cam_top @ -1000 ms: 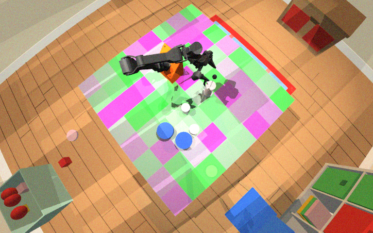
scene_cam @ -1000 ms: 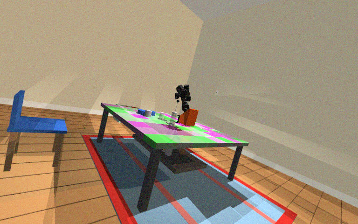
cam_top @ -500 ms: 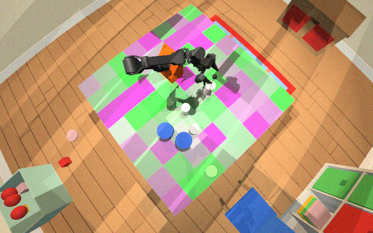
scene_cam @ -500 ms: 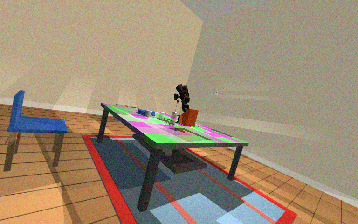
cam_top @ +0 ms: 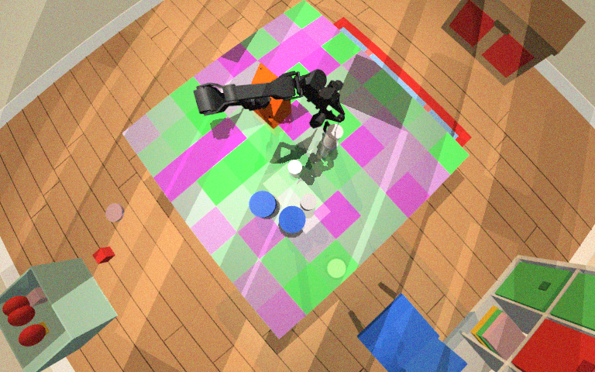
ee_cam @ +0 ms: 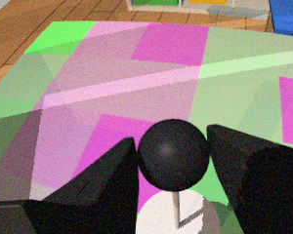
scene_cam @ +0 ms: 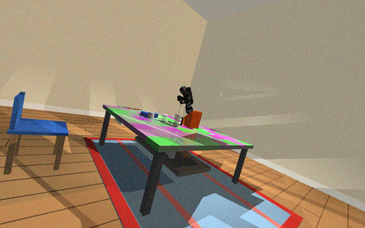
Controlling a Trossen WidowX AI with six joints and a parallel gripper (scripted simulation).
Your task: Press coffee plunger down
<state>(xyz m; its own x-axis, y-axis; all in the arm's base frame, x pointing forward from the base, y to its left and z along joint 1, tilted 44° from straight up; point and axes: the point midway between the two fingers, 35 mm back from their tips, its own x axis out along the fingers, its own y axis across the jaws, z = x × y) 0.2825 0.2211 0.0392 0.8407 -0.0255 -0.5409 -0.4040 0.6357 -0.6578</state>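
The coffee press is 13 cm below my gripper tip and 2 cm behind it.
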